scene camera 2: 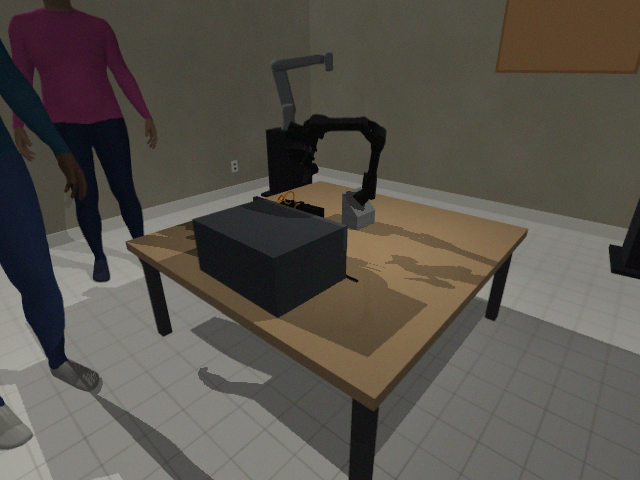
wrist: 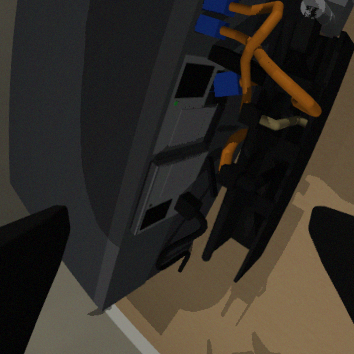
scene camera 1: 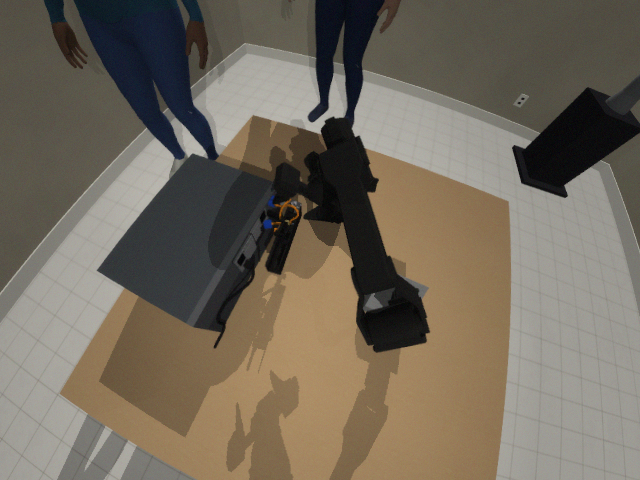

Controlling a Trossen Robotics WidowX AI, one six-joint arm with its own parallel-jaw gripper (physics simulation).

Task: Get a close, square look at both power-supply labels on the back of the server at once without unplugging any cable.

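Frame: origin at the arm's base, x right, y ahead, z up, level; centimetres.
Where they show: gripper, fingertip midpoint: [scene camera 2: 299,178] [wrist: 192,219] [scene camera 1: 289,210]; arm's base, link origin: [scene camera 2: 360,198].
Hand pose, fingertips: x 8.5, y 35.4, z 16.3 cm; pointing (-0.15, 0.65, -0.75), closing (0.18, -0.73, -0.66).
Things, the pixels of their centre, and the offset from my fingertips. "spot": a spot on its surface instead. Level surfaces: height alone.
- black square, surface spot: [wrist: 194,80] spot: dx +2.6, dy +9.3, dz -11.3 cm
- smaller black patch, surface spot: [wrist: 156,214] spot: dx -11.4, dy +10.4, dz -11.5 cm
- black plug, body centre: [wrist: 187,205] dx -11.0, dy +9.2, dz -15.3 cm
- black cable, surface spot: [wrist: 202,227] spot: dx -13.6, dy +7.4, dz -16.7 cm
- black cable tray, body centre: [wrist: 273,152] [scene camera 1: 285,233] [scene camera 2: 299,208] dx -0.5, dy +1.6, dz -12.0 cm
- wooden table, surface height: dz -28.5 cm
The dark server [scene camera 1: 180,227] [scene camera 2: 268,248] [wrist: 47,125] lies on the table; its back runs obliquely through the wrist view. The upper power supply [wrist: 192,125] has a black square [wrist: 194,80] and a green light. The lower power supply [wrist: 181,172] has a smaller black patch [wrist: 156,214] and a black plug [wrist: 187,204] beside it. Both faces look foreshortened and dim; no label text is readable. The black cable [scene camera 1: 235,291] [wrist: 202,227] hangs from the plug. My gripper [wrist: 192,219] is open and empty, above and behind the server's back edge.
A black cable tray [scene camera 1: 281,250] [wrist: 285,187] stands close behind the server. Orange cables [scene camera 1: 295,211] [scene camera 2: 286,195] [wrist: 285,82] with blue plugs [scene camera 1: 267,223] [wrist: 227,84] loop between them. My arm's grey base [scene camera 2: 356,214] stands on the wooden table [scene camera 1: 449,361] [scene camera 2: 465,227]. Two people stand nearby.
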